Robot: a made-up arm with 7 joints.
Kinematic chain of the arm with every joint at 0, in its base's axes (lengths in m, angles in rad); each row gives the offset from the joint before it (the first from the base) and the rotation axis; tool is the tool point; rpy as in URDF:
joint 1: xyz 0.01 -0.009 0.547 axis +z
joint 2: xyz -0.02 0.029 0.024 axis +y
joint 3: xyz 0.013 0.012 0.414 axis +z
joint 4: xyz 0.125 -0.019 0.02 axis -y
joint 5: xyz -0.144 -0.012 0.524 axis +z
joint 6: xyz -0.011 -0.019 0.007 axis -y
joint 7: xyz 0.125 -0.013 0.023 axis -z
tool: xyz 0.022 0 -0.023 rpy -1.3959 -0.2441 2.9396
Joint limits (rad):
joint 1: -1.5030..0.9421
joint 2: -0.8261..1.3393
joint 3: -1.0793..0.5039
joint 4: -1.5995..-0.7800
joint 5: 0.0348..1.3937
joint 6: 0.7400..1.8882
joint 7: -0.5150..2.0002
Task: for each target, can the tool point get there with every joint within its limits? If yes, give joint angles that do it. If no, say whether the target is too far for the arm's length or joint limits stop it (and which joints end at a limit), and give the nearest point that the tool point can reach.
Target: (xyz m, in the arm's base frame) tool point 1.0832 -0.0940 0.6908
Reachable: yes | joints -0.1978 0.8172 0.2735 -1.0772 0.5880 1.7286 0.9711
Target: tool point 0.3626 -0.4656 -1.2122
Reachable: no: too far | nearest point 0.4243 -0.5455 -0.1066 | short by 1.110 m
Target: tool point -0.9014 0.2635 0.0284
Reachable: no: joint limits stop it (at a limit: joint 1, joint 2, joint 3, joint 4, joint 6) | nearest point -0.5946 -0.5526 0.3444 | short by 0.927 m
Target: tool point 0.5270 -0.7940 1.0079
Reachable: yes | joints -0.5711 0.4363 -0.5091 -1.2644 0.9558 1.7163 0.0392
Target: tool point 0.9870 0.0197 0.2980
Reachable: yes | joints -0.2265 1.0527 0.3595 -1.2736 0.4728 1.1479 0.8977
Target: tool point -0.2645 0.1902 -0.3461
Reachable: no: joint limits stop it (at a limit: joint 1, joint 2, joint 4, joint 6) | nearest point 0.1289 0.6347 -0.0339 | short by 0.671 m
